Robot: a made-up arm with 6 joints.
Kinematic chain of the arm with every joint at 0, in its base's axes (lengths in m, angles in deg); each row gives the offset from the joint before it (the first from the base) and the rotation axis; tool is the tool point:
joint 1: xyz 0 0 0.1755 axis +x
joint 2: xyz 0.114 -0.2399 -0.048 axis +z
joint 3: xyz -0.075 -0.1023 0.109 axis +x
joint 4: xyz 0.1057 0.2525 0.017 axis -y
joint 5: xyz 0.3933 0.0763 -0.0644 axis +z
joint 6: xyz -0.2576 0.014 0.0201 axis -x
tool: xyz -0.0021 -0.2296 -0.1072
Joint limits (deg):
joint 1: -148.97..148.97
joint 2: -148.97..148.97
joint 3: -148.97..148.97
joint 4: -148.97..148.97
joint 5: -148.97..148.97
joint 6: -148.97..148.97
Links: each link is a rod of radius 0.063 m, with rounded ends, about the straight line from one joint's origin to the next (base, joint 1, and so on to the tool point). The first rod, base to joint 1, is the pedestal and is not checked.
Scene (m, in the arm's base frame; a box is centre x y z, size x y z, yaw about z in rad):
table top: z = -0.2
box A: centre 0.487 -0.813 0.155 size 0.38 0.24 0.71 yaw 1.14
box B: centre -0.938 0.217 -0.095 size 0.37 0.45 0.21 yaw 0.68
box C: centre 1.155 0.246 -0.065 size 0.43 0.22 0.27 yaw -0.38
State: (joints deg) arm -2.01 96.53 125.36 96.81 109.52 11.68
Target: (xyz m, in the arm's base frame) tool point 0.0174 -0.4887 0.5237
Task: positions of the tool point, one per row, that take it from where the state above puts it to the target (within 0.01 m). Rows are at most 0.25 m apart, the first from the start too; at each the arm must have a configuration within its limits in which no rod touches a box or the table.
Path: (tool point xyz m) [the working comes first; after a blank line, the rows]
Joints at the target: -44.58 45.07 148.97 148.97 47.05 45.67
Straight joint move there: touches box A.

1: 0.8479 -0.2558 -0.0422
2: 0.7952 -0.3910 0.0316
3: 0.7339 -0.4861 0.1634
4: 0.6669 -0.5204 0.3316
5: 0.5974 -0.4838 0.5081
6: 0.5284 -0.3789 0.6640
7: 0.3990 -0.4387 0.6957
8: 0.2541 -0.4899 0.6704
9: 0.1200 -0.5088 0.6033
10: 0.0174 -0.4888 0.5237

